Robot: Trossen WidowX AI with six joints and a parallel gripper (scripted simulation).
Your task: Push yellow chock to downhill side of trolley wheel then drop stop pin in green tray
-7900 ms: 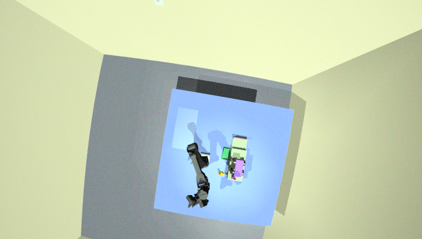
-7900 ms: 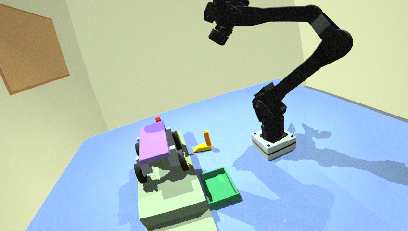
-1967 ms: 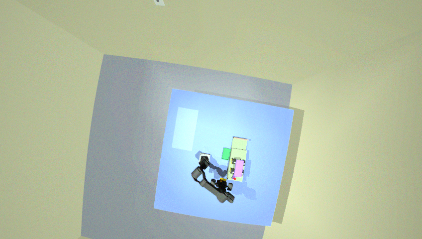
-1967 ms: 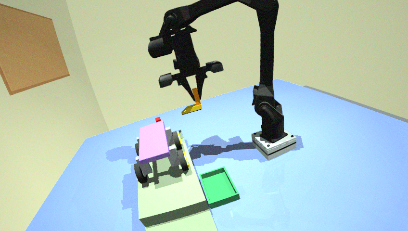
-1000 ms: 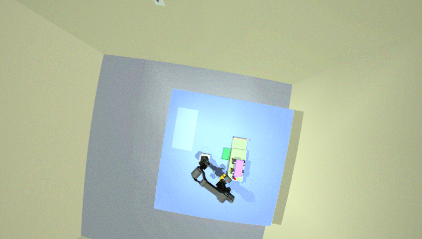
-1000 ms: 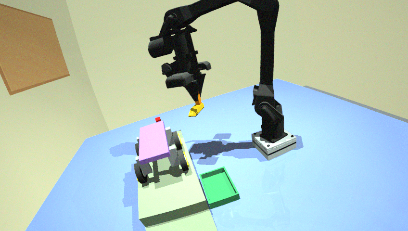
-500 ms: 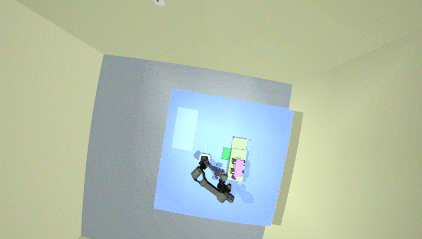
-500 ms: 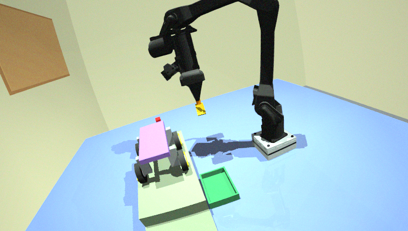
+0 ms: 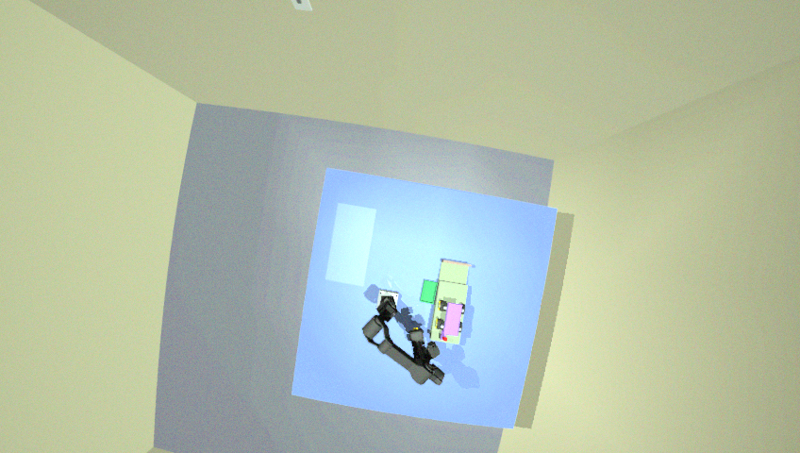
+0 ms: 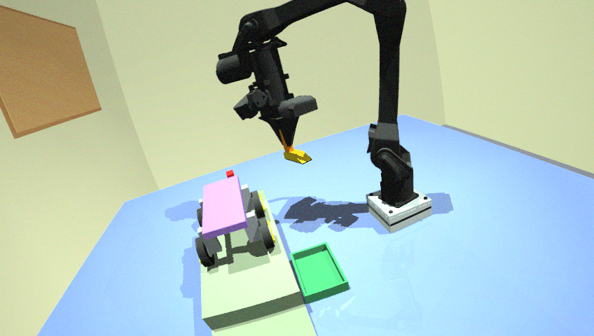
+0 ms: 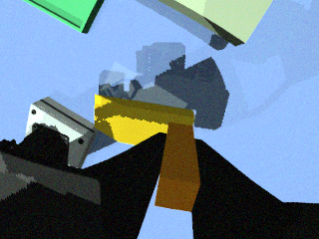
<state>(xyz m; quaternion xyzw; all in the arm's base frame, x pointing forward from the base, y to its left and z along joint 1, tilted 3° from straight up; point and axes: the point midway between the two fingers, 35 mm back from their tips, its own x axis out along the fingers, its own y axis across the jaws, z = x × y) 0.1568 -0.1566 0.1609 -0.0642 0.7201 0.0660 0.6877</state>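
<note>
My gripper tip is 20 mm to the right of the yellow chock and 10 mm above it. From my gripper tip the other things lie so: red-headed stop pin: 130 mm ahead, 10 mm to the right, 50 mm below; then trolley: 170 mm ahead, 90 mm to the left, 60 mm below; then pale green ramp: 170 mm ahead, 90 mm to the left, 130 mm below.
</note>
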